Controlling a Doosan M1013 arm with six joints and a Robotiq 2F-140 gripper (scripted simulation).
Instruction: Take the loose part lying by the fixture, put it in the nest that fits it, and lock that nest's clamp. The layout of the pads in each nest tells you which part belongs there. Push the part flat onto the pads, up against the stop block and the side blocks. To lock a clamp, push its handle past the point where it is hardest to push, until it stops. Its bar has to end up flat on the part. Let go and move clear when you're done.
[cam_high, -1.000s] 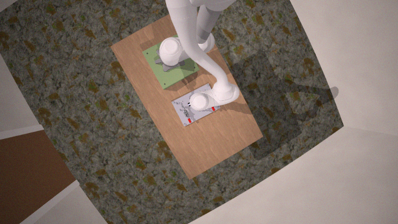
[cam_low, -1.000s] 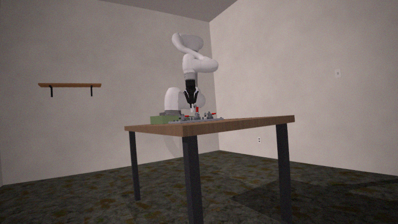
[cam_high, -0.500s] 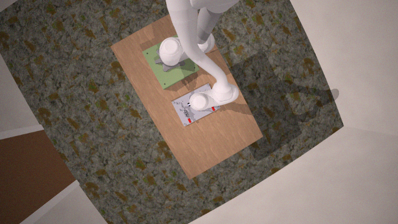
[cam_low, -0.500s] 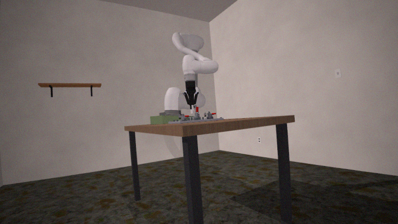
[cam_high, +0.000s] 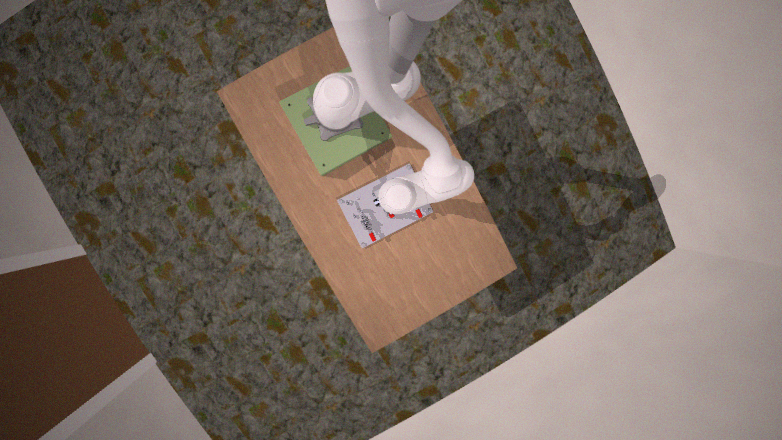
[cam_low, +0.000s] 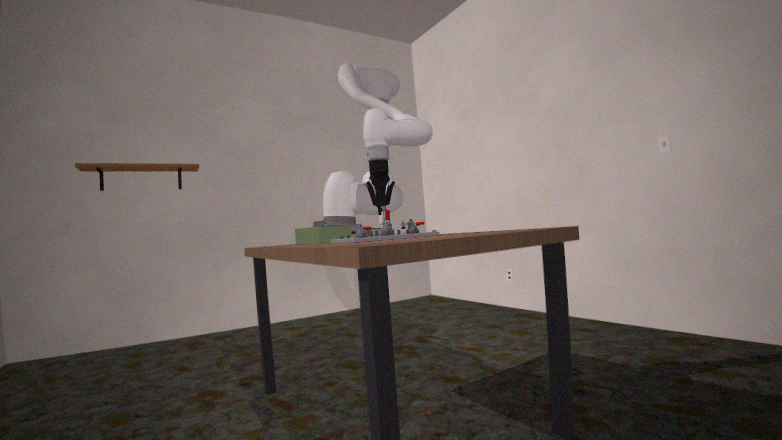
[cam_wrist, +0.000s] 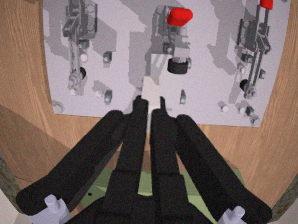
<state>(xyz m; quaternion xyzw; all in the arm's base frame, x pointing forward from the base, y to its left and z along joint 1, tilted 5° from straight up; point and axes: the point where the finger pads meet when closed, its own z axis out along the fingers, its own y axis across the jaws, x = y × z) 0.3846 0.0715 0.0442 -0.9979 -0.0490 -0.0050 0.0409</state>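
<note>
The loose part lies 2 cm to the right of my hand and 7 cm below it. Round my hand: grey fixture plate 4 cm ahead, 1 cm to the right, 9 cm below.
</note>
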